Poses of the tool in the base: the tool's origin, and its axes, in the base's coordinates. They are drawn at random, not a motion.
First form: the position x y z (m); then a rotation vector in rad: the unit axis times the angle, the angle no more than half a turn.
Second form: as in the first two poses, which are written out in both.
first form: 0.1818 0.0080 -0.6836 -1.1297 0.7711 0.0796
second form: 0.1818 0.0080 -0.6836 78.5 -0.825 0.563 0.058
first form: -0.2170 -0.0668 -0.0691 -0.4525 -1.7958 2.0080
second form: -0.2170 -0.0668 -0.0691 156.5 -0.166 -0.657 0.735
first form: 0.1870 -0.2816 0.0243 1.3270 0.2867 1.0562
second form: 0.1870 -0.2816 0.0243 98.6 0.771 0.167 0.614
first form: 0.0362 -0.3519 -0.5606 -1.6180 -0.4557 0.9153
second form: 0.0362 -0.3519 -0.5606 109.7 -0.845 -0.238 0.478
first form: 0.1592 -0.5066 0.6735 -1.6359 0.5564 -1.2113
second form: 0.1592 -0.5066 0.6735 120.9 -0.775 0.264 -0.574
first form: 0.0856 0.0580 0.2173 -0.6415 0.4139 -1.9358
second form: 0.0856 0.0580 0.2173 119.2 -0.308 0.199 -0.930
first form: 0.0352 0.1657 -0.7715 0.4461 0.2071 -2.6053
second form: 0.0352 0.1657 -0.7715 151.9 0.168 0.078 -0.983
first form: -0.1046 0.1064 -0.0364 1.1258 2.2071 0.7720
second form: -0.1046 0.1064 -0.0364 148.7 0.434 0.850 0.297
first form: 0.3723 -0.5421 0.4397 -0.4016 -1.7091 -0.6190
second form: 0.3723 -0.5421 0.4397 106.7 -0.216 -0.918 -0.333
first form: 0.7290 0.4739 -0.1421 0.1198 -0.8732 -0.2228
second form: 0.7290 0.4739 -0.1421 52.1 0.132 -0.961 -0.245
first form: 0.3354 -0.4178 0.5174 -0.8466 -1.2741 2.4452
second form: 0.3354 -0.4178 0.5174 165.3 -0.294 -0.442 0.848
